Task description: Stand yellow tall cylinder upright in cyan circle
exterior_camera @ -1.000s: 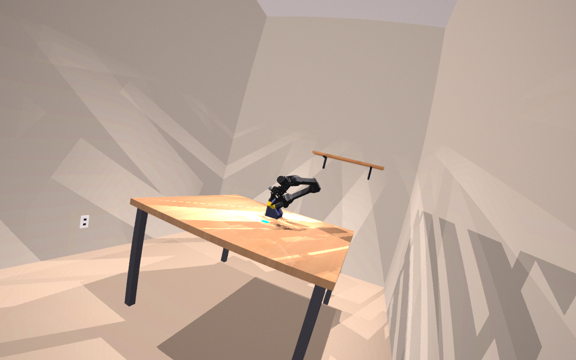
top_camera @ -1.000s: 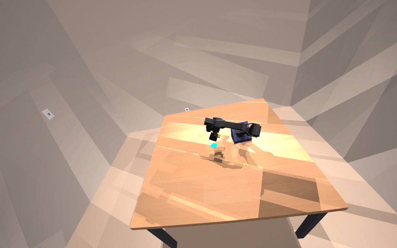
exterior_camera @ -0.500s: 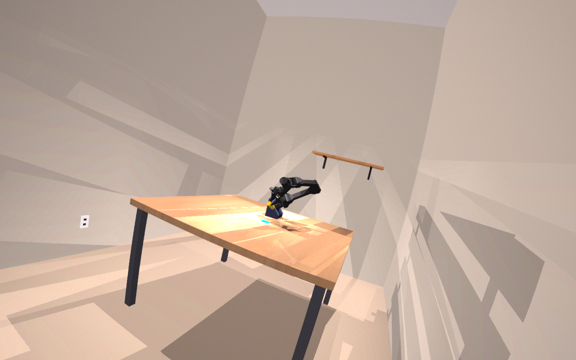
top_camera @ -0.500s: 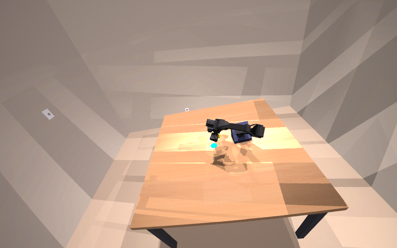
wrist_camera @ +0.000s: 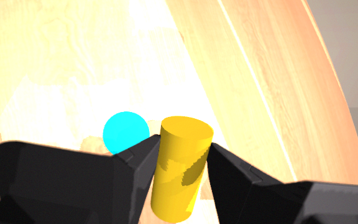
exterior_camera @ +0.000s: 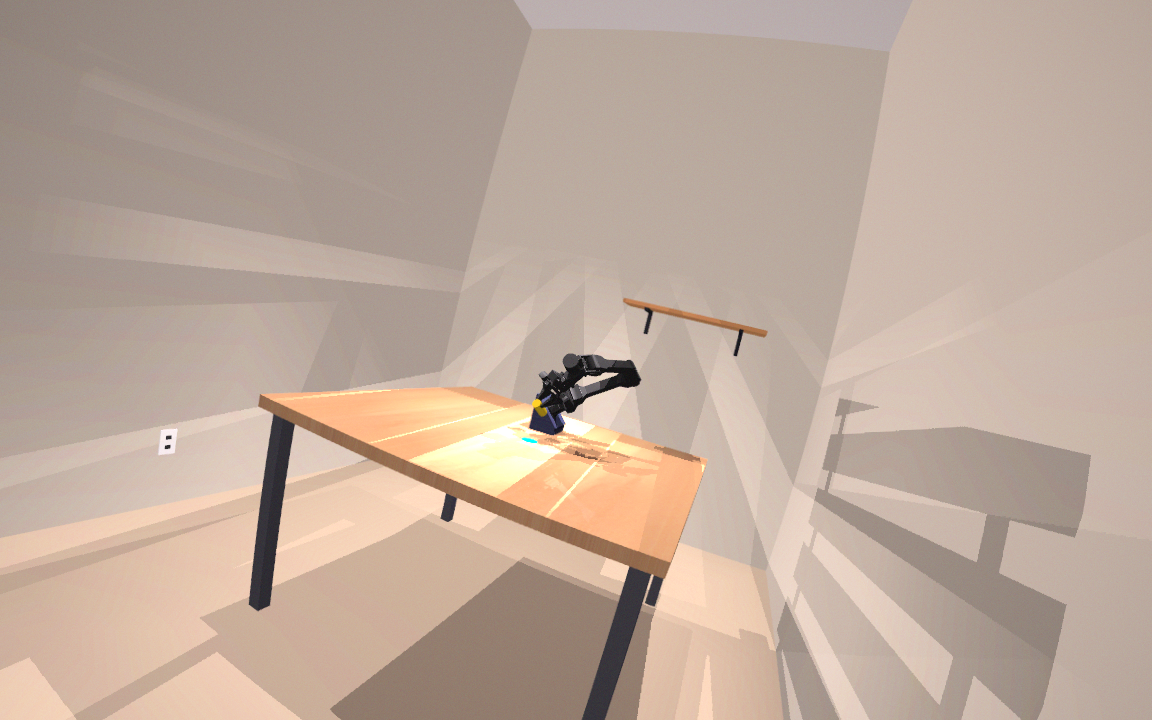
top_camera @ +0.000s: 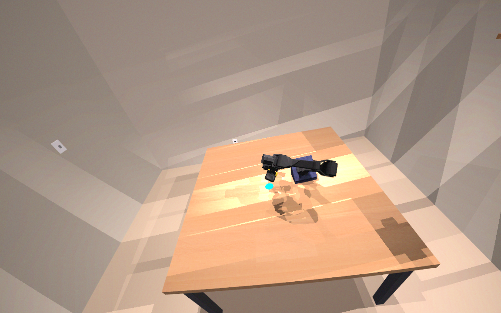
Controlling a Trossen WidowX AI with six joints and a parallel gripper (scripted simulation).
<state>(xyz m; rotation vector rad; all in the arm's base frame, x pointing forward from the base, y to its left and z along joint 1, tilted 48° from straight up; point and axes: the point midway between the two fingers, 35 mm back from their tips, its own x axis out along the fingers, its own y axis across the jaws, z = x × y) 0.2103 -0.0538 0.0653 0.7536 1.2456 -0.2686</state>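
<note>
Now: gripper tip 130 mm above the cyan circle, 20 mm short of it and 10 mm to the right of it. From my gripper tip the other things lie so: yellow tall cylinder (20 mm behind, 10 mm to the left, 10 mm below).
</note>
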